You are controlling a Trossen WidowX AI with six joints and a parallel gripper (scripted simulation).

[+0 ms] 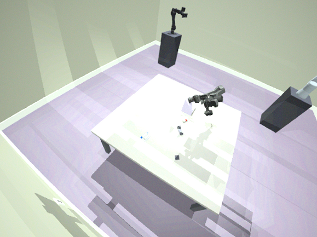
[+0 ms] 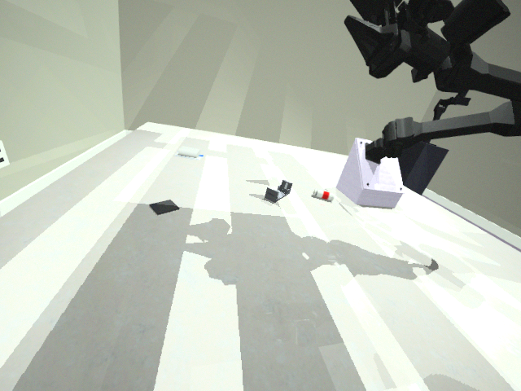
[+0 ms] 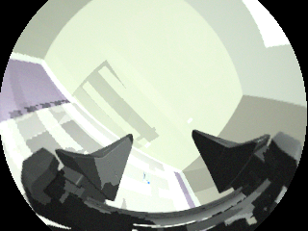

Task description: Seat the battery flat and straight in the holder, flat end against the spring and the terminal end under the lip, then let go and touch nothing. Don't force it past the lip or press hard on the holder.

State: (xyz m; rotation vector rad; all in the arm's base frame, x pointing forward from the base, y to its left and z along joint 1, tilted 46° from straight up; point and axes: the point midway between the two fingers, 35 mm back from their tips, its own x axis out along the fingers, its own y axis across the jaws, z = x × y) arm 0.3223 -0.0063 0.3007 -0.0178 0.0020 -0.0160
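Right now the battery is 16 cm behind my gripper tip, 13 cm to the right of it and 40 cm below it. Also, from my gripper tip: white-and-blue item 28 cm ahead, 32 cm to the right, 40 cm below; then flat black square 26 cm ahead, 3 cm to the left, 41 cm below.
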